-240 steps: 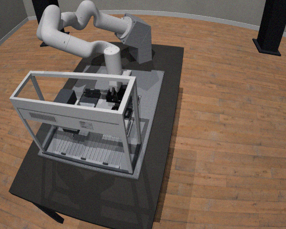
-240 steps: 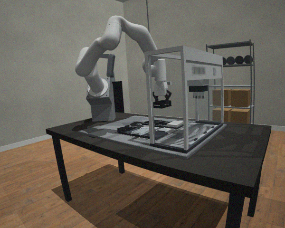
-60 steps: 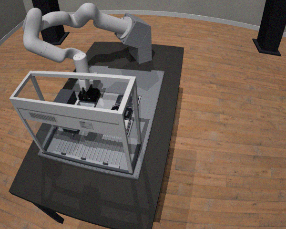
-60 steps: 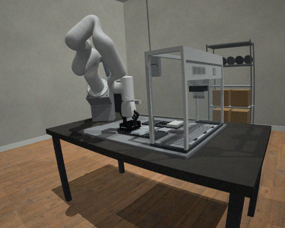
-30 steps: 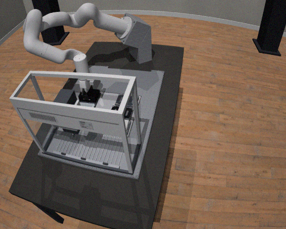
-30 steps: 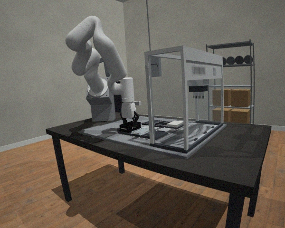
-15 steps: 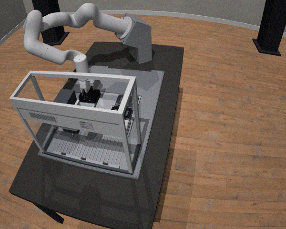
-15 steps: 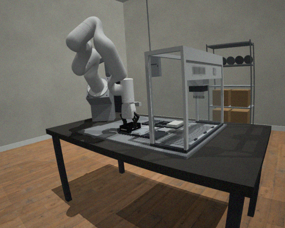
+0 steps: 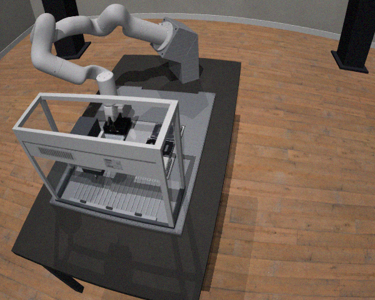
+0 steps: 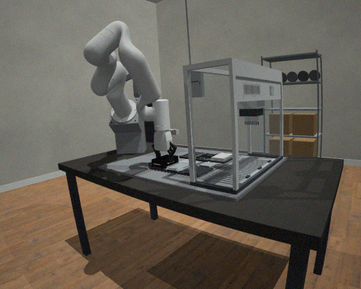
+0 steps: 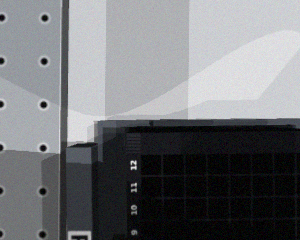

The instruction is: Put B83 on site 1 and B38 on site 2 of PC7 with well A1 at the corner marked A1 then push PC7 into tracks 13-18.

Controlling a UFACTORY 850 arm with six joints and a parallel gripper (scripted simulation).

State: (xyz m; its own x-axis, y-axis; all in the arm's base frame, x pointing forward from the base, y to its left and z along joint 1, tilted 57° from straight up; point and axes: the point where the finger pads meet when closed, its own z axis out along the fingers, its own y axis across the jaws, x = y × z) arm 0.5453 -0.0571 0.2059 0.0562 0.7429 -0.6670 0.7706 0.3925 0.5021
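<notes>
The black deep-well block B83 is 1 cm below my hand. Also, from my hand: white plate b38: 10 cm ahead, 2 cm below, 1 cm to the right; post: 28 cm ahead, 20 cm above, 17 cm to the right; dark plate carrier PC7: 10 cm ahead, 3 cm below, 1 cm to the right.
</notes>
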